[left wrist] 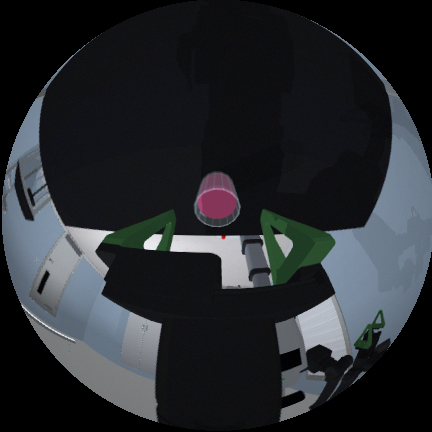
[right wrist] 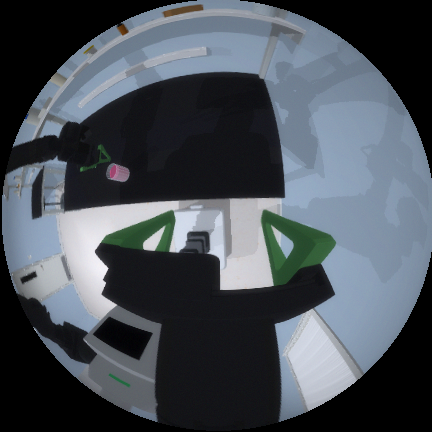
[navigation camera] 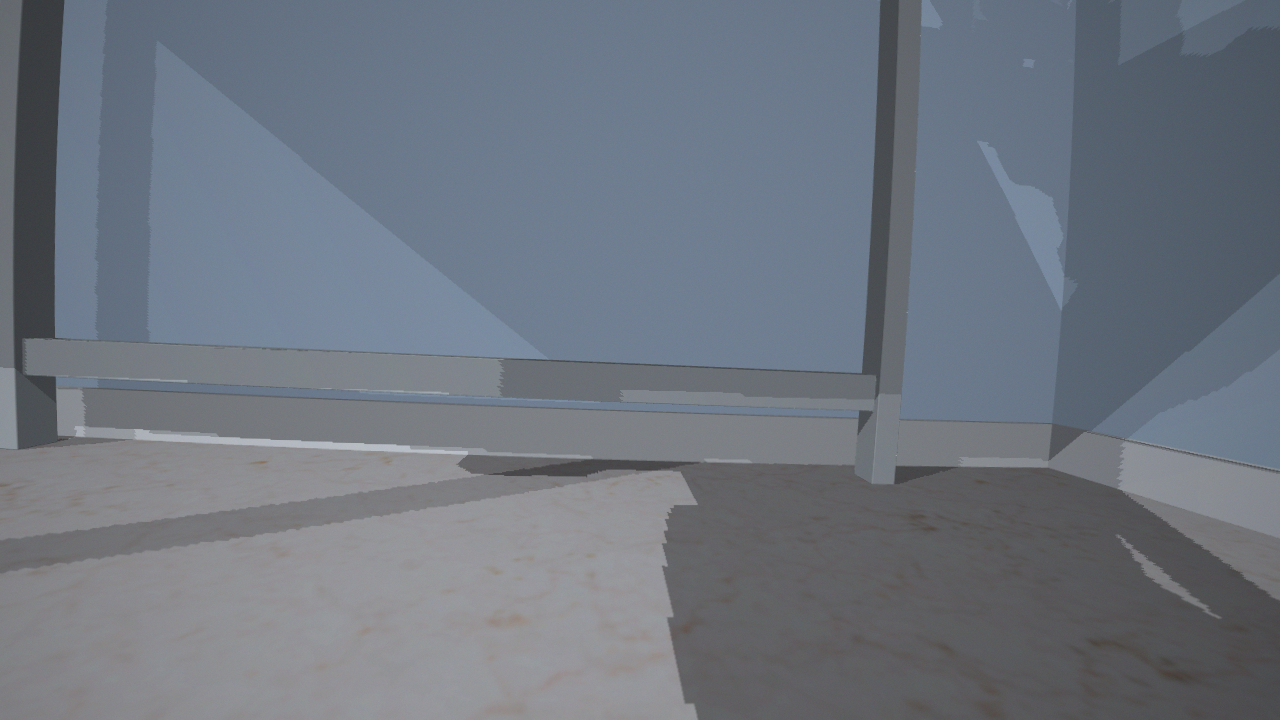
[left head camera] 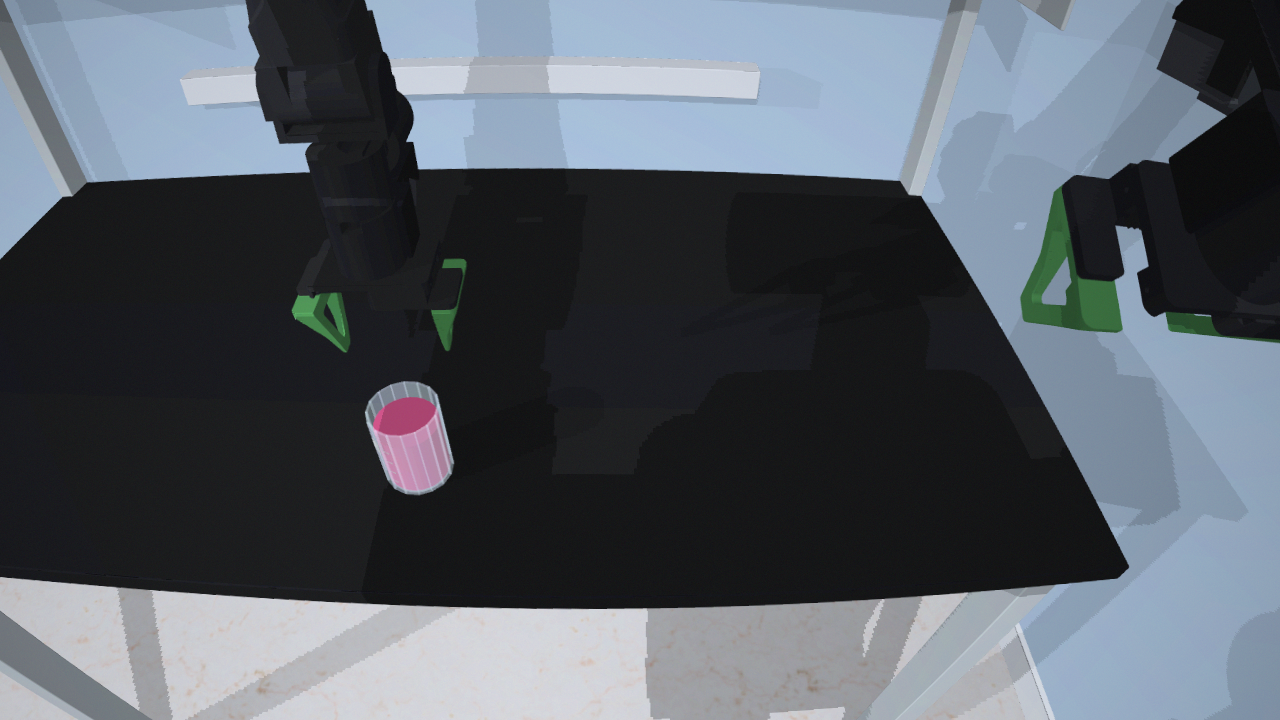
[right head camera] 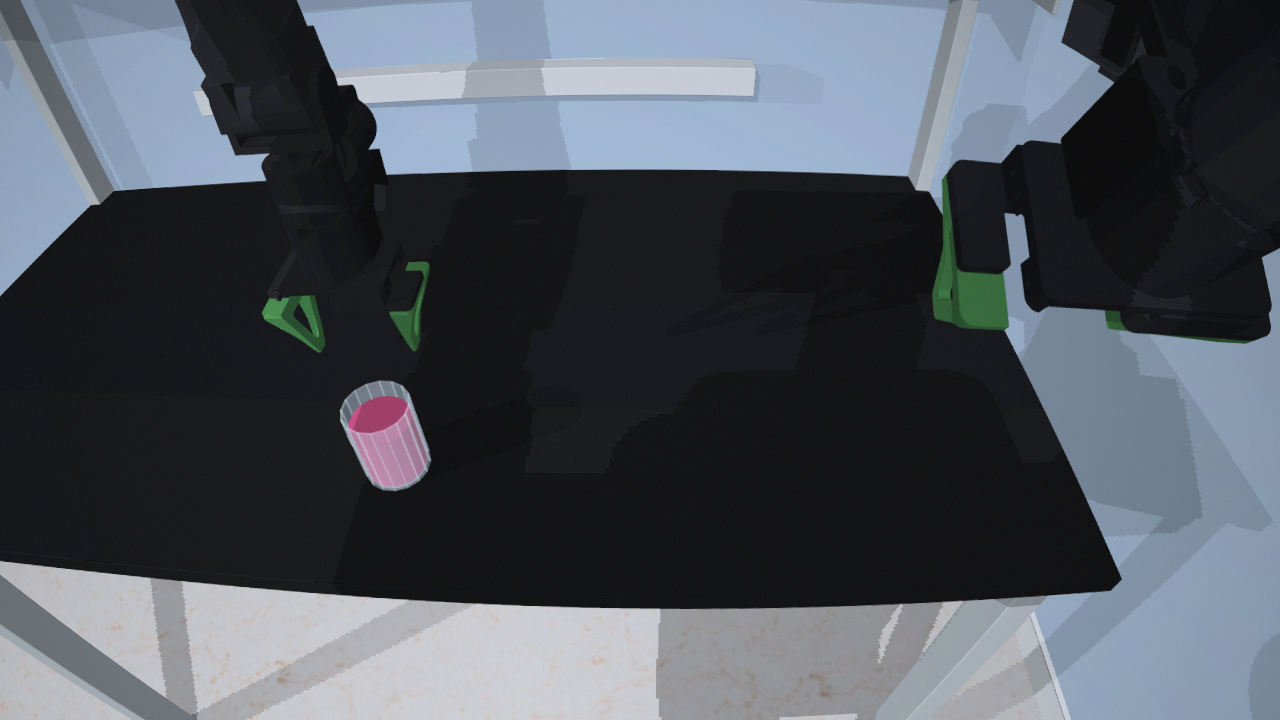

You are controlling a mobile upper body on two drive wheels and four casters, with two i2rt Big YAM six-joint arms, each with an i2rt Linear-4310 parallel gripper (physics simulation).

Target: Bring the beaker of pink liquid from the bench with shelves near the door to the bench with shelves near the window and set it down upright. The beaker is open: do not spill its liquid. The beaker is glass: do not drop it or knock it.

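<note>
The glass beaker of pink liquid point(left head camera: 414, 447) point(right head camera: 387, 443) point(left wrist: 217, 200) point(right wrist: 118, 173) stands upright on the black top of a bench point(left head camera: 805, 537) point(right head camera: 805, 537) point(left wrist: 125, 100) point(right wrist: 220, 150), left of the middle in the head views. My left gripper point(left head camera: 397, 347) point(right head camera: 368, 347) point(left wrist: 217, 213) is open and empty; in the head views its fingertips show behind the beaker, apart from it. In the left wrist view the beaker shows between and beyond the fingertips. My right gripper point(right wrist: 217, 214) is open and empty, off the bench's right end, far from the beaker. Whether this bench is by the door or window, I cannot tell.
A white rail point(left head camera: 626, 80) point(right head camera: 626, 78) runs along the wall behind the bench. A shelf point(right wrist: 165, 22) with several items is above it in the right wrist view. The bench's leg point(navigation camera: 886, 223) and lower crossbar point(navigation camera: 358, 368) show in the navigation view.
</note>
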